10 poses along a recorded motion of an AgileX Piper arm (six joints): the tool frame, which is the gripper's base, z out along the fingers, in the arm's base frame.
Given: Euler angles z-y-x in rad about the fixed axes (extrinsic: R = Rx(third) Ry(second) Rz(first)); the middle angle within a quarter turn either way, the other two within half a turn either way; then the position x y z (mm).
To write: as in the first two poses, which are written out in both.
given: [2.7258, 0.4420, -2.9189, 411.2, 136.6, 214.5]
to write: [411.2, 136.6, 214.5, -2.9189, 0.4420, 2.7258]
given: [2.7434, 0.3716, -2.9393, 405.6, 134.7, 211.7]
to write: [405.6, 134.7, 211.7, -2.9393, 0.3716, 2.7434]
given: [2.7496, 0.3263, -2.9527, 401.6, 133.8, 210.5]
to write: [401.6, 133.8, 210.5, -2.9527, 0.3263, 2.7496]
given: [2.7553, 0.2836, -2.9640, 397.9, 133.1, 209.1]
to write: [397.9, 133.1, 209.1, -2.9640, 0.2836, 2.7553]
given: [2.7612, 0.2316, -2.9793, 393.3, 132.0, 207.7]
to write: [393.3, 132.0, 207.7, -2.9793, 0.2316, 2.7612]
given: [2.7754, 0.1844, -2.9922, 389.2, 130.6, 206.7]
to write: [389.2, 130.6, 206.7, -2.9922, 0.1844, 2.7754]
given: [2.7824, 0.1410, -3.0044, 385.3, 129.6, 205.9]
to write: [385.3, 129.6, 205.9, -3.0044, 0.1410, 2.7824]
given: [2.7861, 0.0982, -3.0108, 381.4, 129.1, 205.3]
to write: [381.4, 129.1, 205.3, -3.0108, 0.0982, 2.7861]
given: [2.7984, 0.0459, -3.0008, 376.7, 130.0, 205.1]
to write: [376.7, 130.0, 205.1, -3.0008, 0.0459, 2.7984]
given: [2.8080, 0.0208, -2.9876, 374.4, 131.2, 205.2]
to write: [374.4, 131.2, 205.2, -2.9876, 0.0208, 2.8080]
